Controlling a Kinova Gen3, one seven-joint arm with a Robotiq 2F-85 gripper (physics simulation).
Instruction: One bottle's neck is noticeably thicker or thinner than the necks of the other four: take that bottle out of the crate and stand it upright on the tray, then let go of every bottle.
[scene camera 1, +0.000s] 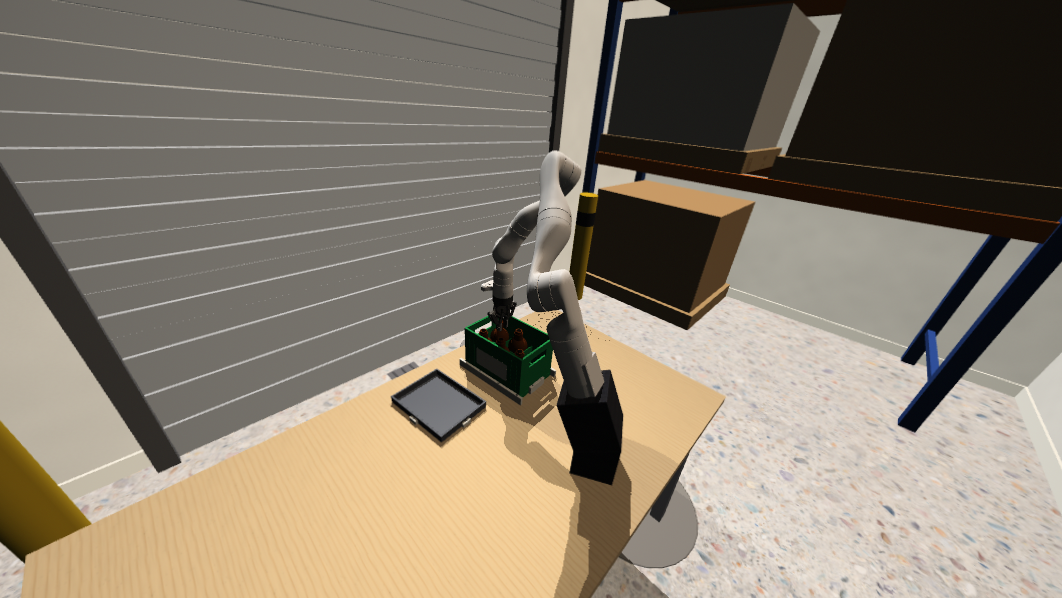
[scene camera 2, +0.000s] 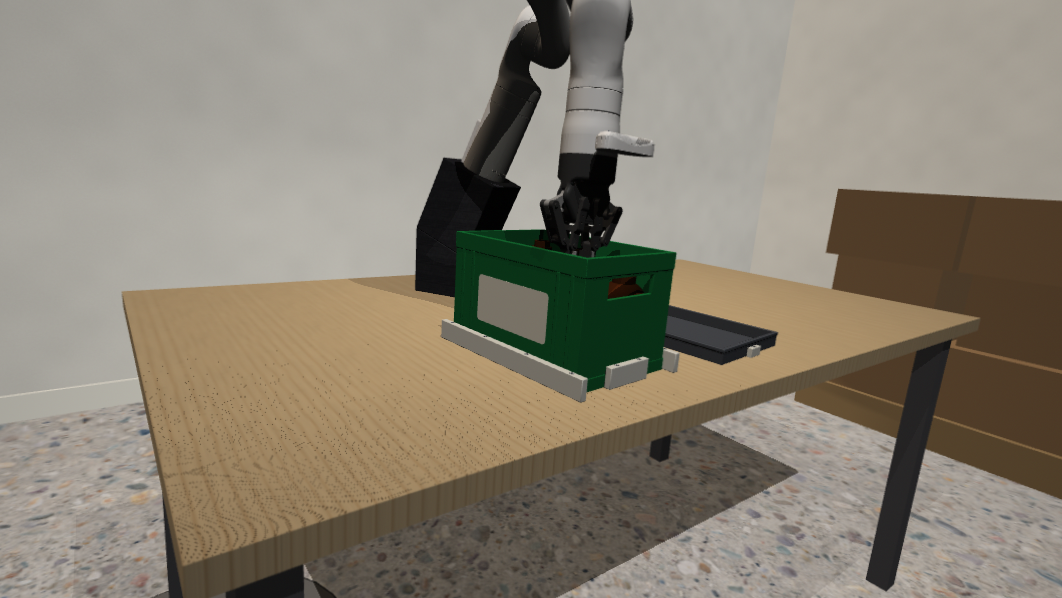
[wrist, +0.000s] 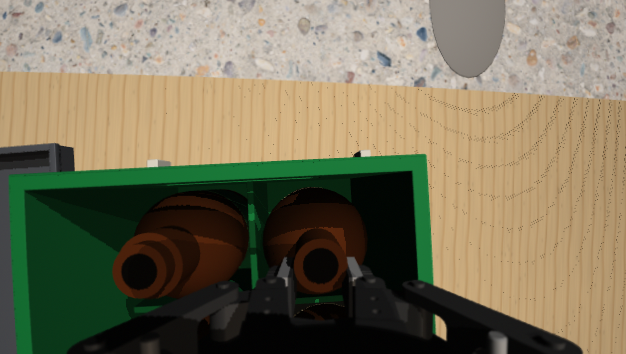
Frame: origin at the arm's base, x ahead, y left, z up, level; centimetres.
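Where they show: gripper, fingertip midpoint: (scene camera 1: 502, 328) (wrist: 319, 274); arm's base, origin of the base link: (scene camera 1: 584, 386) (scene camera 2: 483, 172).
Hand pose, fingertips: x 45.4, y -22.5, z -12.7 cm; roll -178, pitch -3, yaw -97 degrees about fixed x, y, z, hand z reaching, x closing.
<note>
Each offset is from my fingertips to the top centre of the thing. "spot": to the spot under its first point. Level surfaces: height alone.
The green crate @(dx -7.2, dy +4.9, dz +3.9 cm) (scene camera 1: 540, 373) (scene camera 2: 624, 330) (wrist: 225, 172) holds brown bottles in divided compartments. My gripper (scene camera 1: 501, 324) (scene camera 2: 583, 251) (wrist: 319, 274) points down into the crate and is shut on the neck of a bottle @(dx +1.2, dy -0.1, dz +2.7 cm) (wrist: 315, 212). This bottle stands at the crate's end nearest the table edge, in the row away from the tray. A neighbouring bottle @(dx +2.0, dy +8.5, dz +2.6 cm) (wrist: 200, 230) stands on its tray side. Part of another bottle @(spot: dx -4.2, dy +0.0, dz -4.8 cm) (wrist: 322, 311) shows behind the fingers. Other bottles are partly hidden by crate and gripper. The dark tray @(dx -0.3, dy +33.2, dz -11.1 cm) (scene camera 1: 438, 404) (scene camera 2: 724, 347) (wrist: 7, 250) bears no bottle.
Pale retaining strips (scene camera 1: 490, 382) (scene camera 2: 512, 361) line the crate's foot on the wooden table @(dz -13.7 cm) (scene camera 1: 334, 482) (scene camera 2: 334, 386) (wrist: 475, 200). The crate's high walls and inner dividers surround the bottles. The arm's black base (scene camera 1: 594, 430) (scene camera 2: 445, 237) stands on the table.
</note>
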